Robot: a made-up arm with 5 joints. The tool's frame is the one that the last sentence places.
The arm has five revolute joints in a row. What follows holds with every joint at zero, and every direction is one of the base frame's.
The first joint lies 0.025 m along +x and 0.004 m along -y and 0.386 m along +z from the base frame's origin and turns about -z.
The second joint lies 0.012 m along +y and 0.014 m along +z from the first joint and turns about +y.
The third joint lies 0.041 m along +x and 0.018 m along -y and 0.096 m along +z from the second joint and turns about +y.
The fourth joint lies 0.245 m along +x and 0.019 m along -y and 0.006 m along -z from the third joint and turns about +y.
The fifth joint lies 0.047 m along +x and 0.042 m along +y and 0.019 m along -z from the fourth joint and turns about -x.
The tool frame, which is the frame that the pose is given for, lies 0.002 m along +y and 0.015 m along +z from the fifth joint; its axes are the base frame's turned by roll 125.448, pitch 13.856 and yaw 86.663 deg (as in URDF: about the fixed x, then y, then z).
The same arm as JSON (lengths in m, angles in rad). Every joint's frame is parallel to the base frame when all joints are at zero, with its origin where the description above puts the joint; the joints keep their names.
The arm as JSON. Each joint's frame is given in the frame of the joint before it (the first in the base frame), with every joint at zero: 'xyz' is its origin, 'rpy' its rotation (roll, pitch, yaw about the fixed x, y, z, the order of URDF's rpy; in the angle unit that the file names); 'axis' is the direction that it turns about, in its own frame. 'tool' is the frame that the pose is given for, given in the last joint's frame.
{
  "units": {
    "length": "m",
    "angle": "rad"
  },
  "joints": [
    {
      "name": "joint 1",
      "type": "revolute",
      "origin": {
        "xyz": [
          0.025,
          -0.004,
          0.386
        ],
        "rpy": [
          0.0,
          0.0,
          0.0
        ]
      },
      "axis": "-z"
    },
    {
      "name": "joint 2",
      "type": "revolute",
      "origin": {
        "xyz": [
          0.0,
          0.012,
          0.014
        ],
        "rpy": [
          0.0,
          0.0,
          0.0
        ]
      },
      "axis": "+y"
    },
    {
      "name": "joint 3",
      "type": "revolute",
      "origin": {
        "xyz": [
          0.041,
          -0.018,
          0.096
        ],
        "rpy": [
          0.0,
          0.0,
          0.0
        ]
      },
      "axis": "+y"
    },
    {
      "name": "joint 4",
      "type": "revolute",
      "origin": {
        "xyz": [
          0.245,
          -0.019,
          -0.006
        ],
        "rpy": [
          0.0,
          0.0,
          0.0
        ]
      },
      "axis": "+y"
    },
    {
      "name": "joint 5",
      "type": "revolute",
      "origin": {
        "xyz": [
          0.047,
          0.042,
          -0.019
        ],
        "rpy": [
          0.0,
          0.0,
          0.0
        ]
      },
      "axis": "-x"
    }
  ],
  "tool": {
    "origin": {
      "xyz": [
        0.0,
        0.002,
        0.015
      ],
      "rpy": [
        2.1895,
        0.2418,
        1.5126
      ]
    }
  }
}

